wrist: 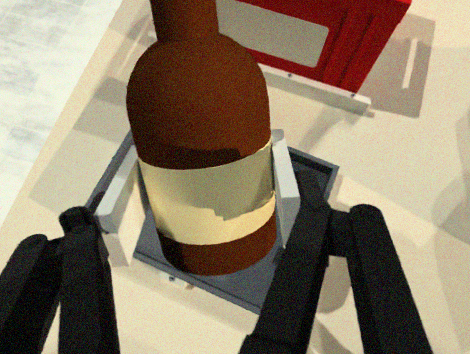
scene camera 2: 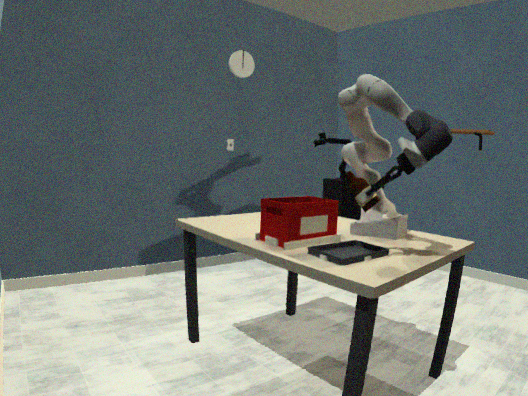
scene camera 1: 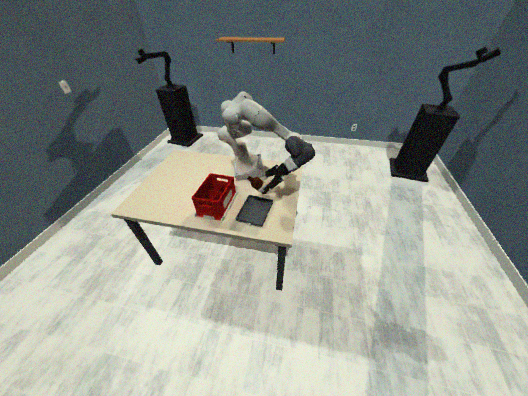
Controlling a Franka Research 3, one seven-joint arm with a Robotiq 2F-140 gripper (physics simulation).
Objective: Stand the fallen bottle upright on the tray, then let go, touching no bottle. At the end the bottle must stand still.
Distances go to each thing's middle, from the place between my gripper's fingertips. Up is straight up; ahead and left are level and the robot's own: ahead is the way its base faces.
The brown bottle (wrist: 197,101) is 20 mm above my hand. The rest, counted from my hand: pale rail (wrist: 276,78) 40 mm ahead, 220 mm to the right, 200 mm below.
